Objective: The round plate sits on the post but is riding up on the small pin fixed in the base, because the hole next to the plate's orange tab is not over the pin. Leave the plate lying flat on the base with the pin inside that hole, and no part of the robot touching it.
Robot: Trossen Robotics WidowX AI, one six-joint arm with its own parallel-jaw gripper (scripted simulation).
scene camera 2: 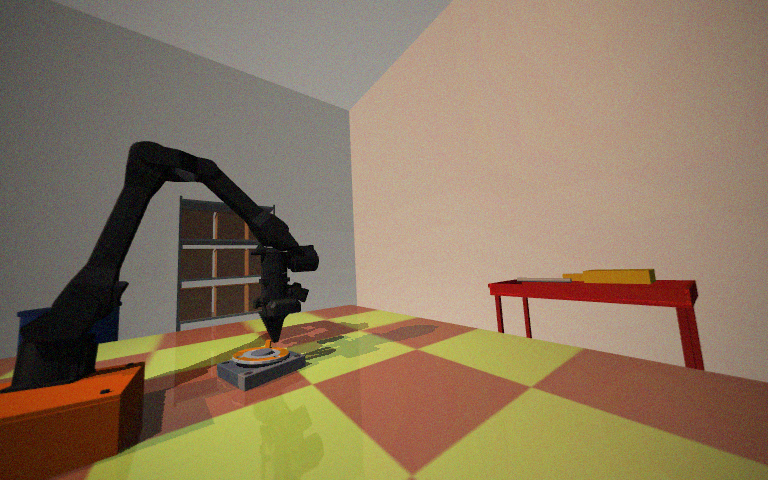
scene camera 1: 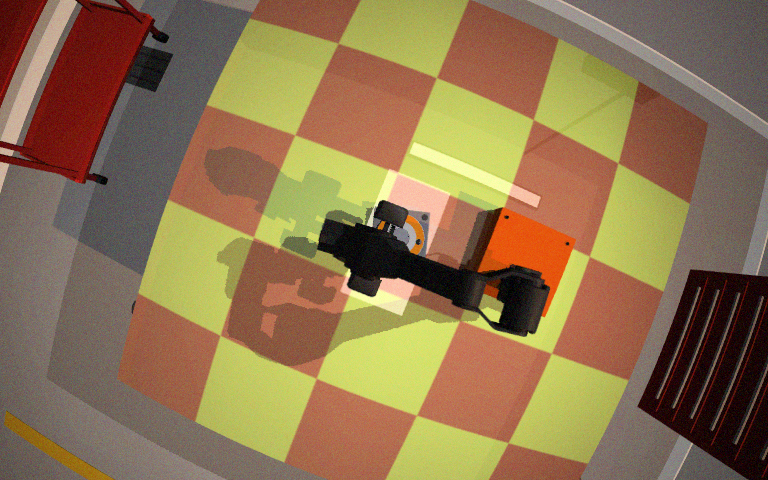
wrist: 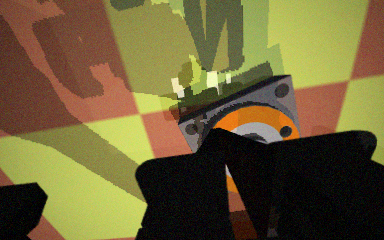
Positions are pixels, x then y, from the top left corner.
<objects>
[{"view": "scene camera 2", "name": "my gripper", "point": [275,342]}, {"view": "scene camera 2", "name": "grey square base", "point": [244,376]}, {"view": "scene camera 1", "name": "my gripper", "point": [377,247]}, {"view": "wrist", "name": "my gripper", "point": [215,132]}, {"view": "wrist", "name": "plate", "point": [263,121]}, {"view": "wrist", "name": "grey square base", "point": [277,92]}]
</objects>
